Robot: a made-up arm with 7 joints.
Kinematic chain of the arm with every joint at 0, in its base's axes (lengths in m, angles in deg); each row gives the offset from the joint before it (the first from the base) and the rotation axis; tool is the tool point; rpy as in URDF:
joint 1: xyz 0 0 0.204 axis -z
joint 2: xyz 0 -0.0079 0.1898 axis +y
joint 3: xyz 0 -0.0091 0.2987 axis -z
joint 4: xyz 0 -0.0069 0.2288 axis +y
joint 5: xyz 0 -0.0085 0.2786 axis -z
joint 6: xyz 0 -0.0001 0.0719 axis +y
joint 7: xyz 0 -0.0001 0.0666 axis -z
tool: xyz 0 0 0 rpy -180 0 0
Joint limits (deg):
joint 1: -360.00..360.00
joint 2: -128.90..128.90
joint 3: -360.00..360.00
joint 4: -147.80..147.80
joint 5: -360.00..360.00
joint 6: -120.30..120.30
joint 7: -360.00..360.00
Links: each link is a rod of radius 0.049 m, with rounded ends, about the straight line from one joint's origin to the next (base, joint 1, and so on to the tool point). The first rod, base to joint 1, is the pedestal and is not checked.
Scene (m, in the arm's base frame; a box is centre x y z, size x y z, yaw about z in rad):
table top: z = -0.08
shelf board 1: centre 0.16 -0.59 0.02 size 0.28 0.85 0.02 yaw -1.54
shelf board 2: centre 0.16 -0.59 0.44 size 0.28 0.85 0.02 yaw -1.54
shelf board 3: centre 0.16 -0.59 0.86 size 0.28 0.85 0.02 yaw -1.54
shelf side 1: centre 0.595 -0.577 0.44 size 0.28 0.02 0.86 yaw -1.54
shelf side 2: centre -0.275 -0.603 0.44 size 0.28 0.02 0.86 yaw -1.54
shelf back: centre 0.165 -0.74 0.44 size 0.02 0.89 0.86 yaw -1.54
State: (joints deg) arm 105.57 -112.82 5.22 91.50 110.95 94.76 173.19
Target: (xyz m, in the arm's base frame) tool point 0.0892 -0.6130 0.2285
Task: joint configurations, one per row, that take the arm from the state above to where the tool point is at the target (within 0.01 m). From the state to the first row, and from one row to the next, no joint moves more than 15 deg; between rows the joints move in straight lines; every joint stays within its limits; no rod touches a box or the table.
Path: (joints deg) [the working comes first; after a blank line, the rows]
Joints at the target: 235.19 -128.90 -65.00 93.48 116.18 83.71 173.19
Straight joint move there: clear.

1: 119.97 -114.61 -2.58 91.72 111.53 93.53 173.19
2: 134.37 -116.39 -10.39 91.94 112.11 92.31 173.19
3: 148.78 -118.18 -18.19 92.16 112.69 91.08 173.19
4: 163.18 -119.97 -25.99 92.38 113.28 89.85 173.19
5: 177.58 -121.75 -33.79 92.60 113.86 88.62 173.19
6: 191.98 -123.54 -41.60 92.82 114.44 87.40 173.19
7: 206.38 -125.33 -49.40 93.04 115.02 86.17 173.19
8: 220.78 -127.11 -57.20 93.26 115.60 84.94 173.19
9: 235.19 -128.90 -65.00 93.48 116.18 83.71 173.19

